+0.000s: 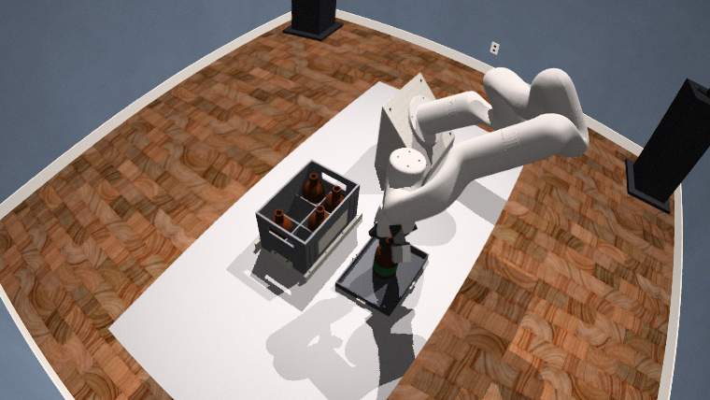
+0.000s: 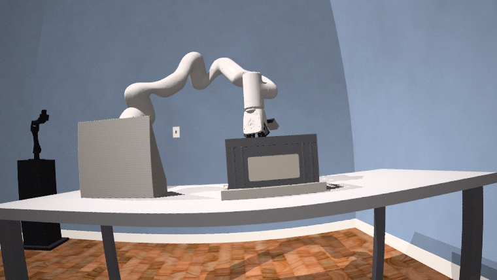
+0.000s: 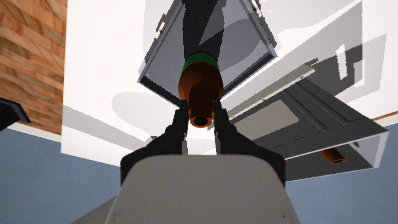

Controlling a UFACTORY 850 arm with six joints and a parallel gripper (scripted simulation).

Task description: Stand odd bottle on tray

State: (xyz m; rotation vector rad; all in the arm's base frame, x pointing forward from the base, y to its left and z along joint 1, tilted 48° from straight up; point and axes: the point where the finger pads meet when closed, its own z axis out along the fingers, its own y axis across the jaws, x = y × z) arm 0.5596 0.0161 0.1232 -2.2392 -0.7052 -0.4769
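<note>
My hand is 70 mm above the bottle. From my hand the other things lie so: dark grey crate: 270 mm to the right, 80 mm below, 20 mm behind; dark tray: 160 mm below.
</note>
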